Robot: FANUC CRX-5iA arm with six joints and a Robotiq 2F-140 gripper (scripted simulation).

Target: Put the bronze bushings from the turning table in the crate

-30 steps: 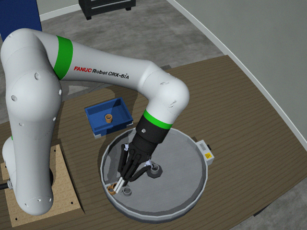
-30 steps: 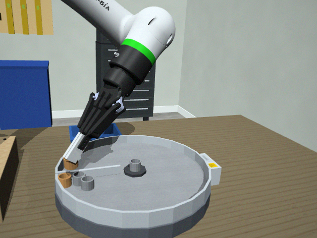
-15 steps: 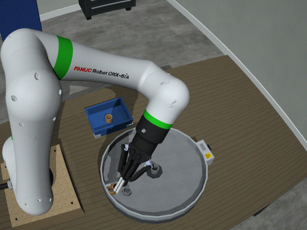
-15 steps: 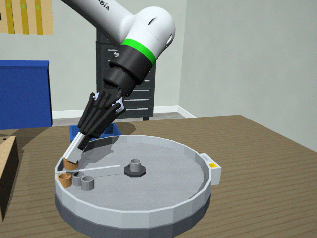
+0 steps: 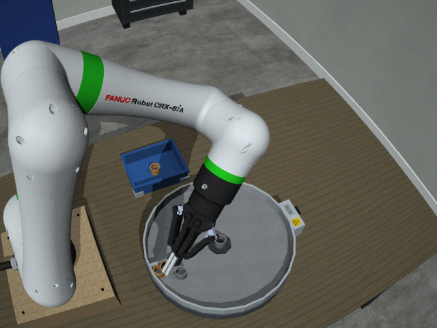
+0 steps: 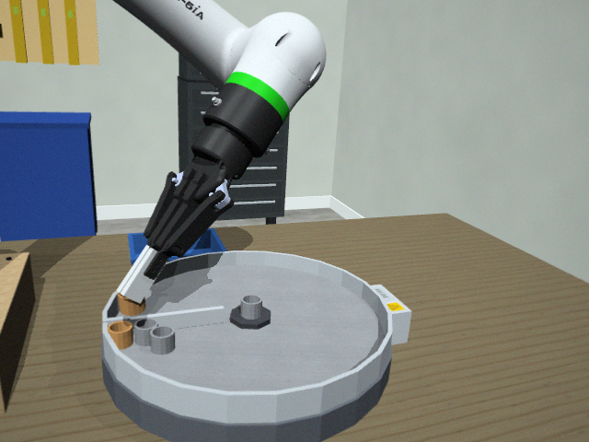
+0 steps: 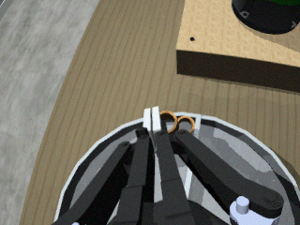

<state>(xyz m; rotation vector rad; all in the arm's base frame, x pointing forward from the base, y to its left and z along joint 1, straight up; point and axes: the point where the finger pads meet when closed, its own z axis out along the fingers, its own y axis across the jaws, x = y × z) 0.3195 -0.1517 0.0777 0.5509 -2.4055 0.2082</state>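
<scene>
Now: the crate 41 cm to the left of my hand, 14 cm below it and 7 cm ahead of it. Also, from my hand: grey turning table: 15 cm ahead, 12 cm below, 6 cm to the left.
</scene>
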